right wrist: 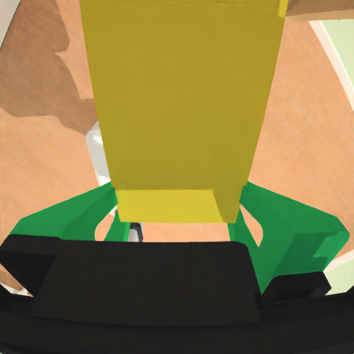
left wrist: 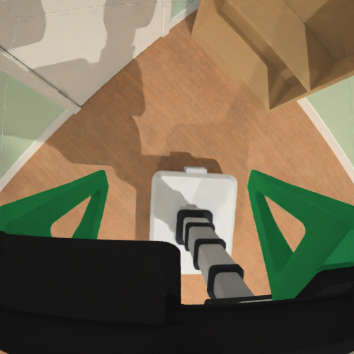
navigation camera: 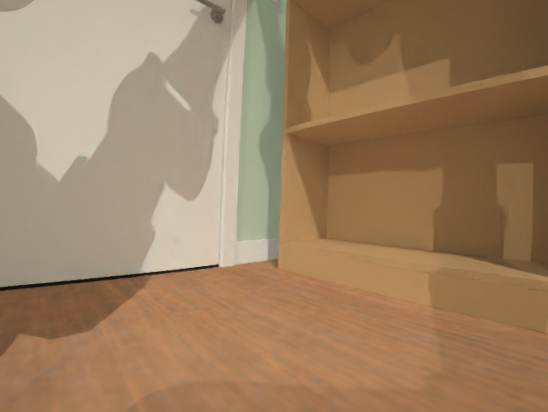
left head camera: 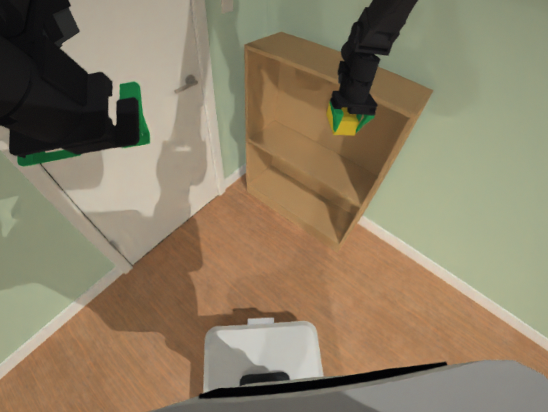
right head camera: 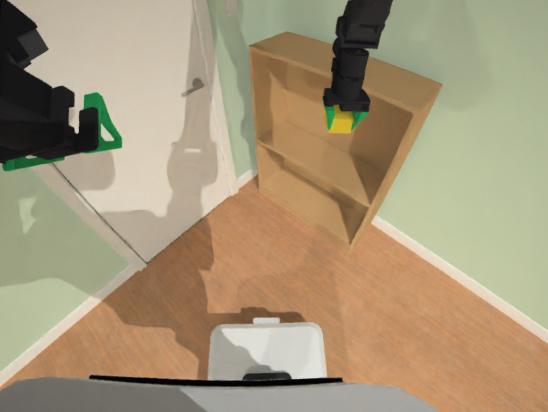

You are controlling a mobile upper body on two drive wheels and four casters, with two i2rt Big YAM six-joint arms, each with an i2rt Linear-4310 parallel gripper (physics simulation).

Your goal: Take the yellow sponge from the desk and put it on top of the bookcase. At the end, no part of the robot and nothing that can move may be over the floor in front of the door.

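Frame: origin at the left arm's base, x ahead, y left, z up, level; metres.
Seen in the pictures: left gripper, fingertip midpoint: (left head camera: 113, 144) (right head camera: 91, 149); right gripper, fingertip midpoint: (left head camera: 344, 130) (right head camera: 340, 128).
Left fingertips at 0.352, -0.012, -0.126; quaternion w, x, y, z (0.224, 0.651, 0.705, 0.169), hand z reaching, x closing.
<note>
Offsets run from my left fingertips to a thing's top centre, as dx, dy, dz. "spot": to the spot under its first point. Level surfaces: height alone.
The yellow sponge {+0.334, -0.440, -0.166} (left head camera: 345, 125) (right head camera: 340, 123) (right wrist: 182, 100) is held between the green fingers of my right gripper (left head camera: 351, 122) (right head camera: 345, 120) (right wrist: 178, 179), which is shut on it. In both head camera views they appear in front of the upper opening of the wooden bookcase (left head camera: 300, 54) (right head camera: 305, 50) (left wrist: 225, 55) (navigation camera: 350, 281), below its top board's front edge in the picture. Their exact height and distance from it cannot be told. My left gripper (left wrist: 177, 177) is open and empty; in the head camera views it appears in front of the door (left head camera: 150, 50) (right head camera: 150, 50) (navigation camera: 75, 225). The desk does not show.
The bookcase stands in the corner beside the door, against the green wall (left head camera: 475, 150) (right head camera: 485, 150). The door's handle {spot: +0.880, +0.089, -0.359} (left head camera: 189, 81) (right head camera: 195, 86) faces the room. My white base (left head camera: 295, 345) (right head camera: 300, 345) (left wrist: 220, 195) stands on the wooden floor {dz -1.283} (left head camera: 280, 280) (right head camera: 280, 280) (navigation camera: 225, 340). Arm shadows fall on door and floor.
</note>
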